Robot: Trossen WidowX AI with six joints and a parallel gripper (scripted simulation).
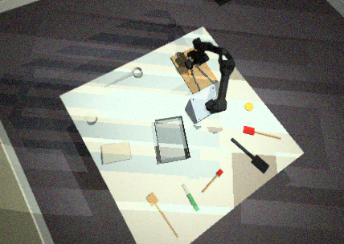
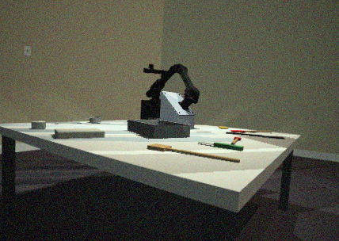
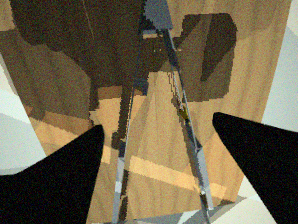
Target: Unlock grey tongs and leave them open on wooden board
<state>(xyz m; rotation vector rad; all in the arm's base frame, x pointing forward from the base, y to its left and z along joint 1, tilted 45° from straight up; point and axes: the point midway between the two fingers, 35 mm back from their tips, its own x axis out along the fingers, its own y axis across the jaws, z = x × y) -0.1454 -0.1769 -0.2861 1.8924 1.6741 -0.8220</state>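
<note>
Right now my gripper tip is 20 mm past the yellow lock piece, 10 mm to the right of it and 10 mm above it. From my gripper tip the other things lie so: yellow disc (500 mm to the left, 160 mm behind, 40 mm below); then wooden board (40 mm below); then roasting tin (480 mm ahead, 360 mm to the left, 20 mm below).
</note>
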